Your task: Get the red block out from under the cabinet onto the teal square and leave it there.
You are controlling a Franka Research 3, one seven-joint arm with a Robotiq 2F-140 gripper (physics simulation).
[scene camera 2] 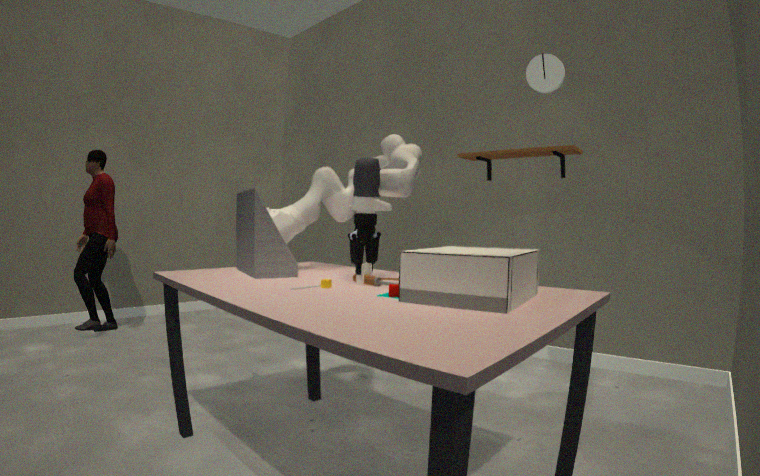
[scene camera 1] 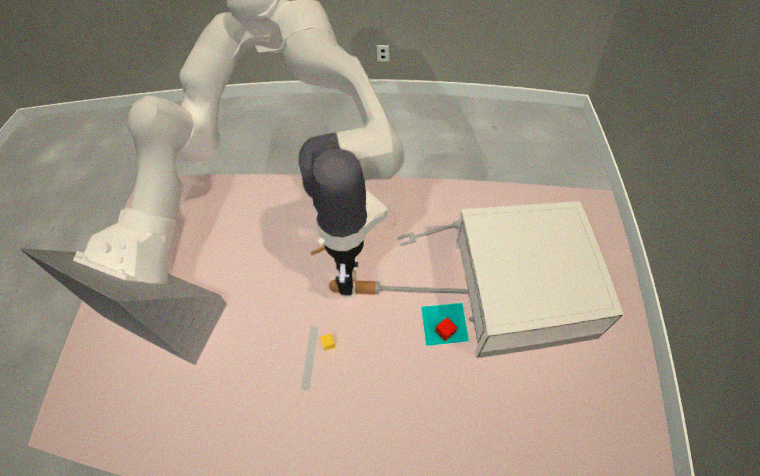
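The red block [scene camera 1: 445,329] [scene camera 2: 394,289] rests on the teal square [scene camera 1: 430,311] [scene camera 2: 384,294], right of its middle in scene camera 1, in front of the cabinet [scene camera 1: 541,263] [scene camera 2: 457,275]. My gripper [scene camera 1: 346,287] [scene camera 2: 364,275] is shut on the brown handle of a long tool. The tool's handle [scene camera 1: 367,287] [scene camera 2: 369,279] lies low over the table, and its grey shaft [scene camera 1: 423,289] runs right to the cabinet's front. The shaft passes behind the teal square, apart from the red block. The tool's far end is hidden by the cabinet; its hook tip may show at the cabinet's front edge.
A yellow block [scene camera 1: 328,341] [scene camera 2: 325,283] sits near a thin grey strip [scene camera 1: 309,358]. A grey forked rod [scene camera 1: 429,231] reaches out from the cabinet's front behind the tool. A brown stick [scene camera 1: 317,251] is partly hidden under the arm. A grey wedge mount [scene camera 1: 168,313] [scene camera 2: 263,241] carries the arm's base.
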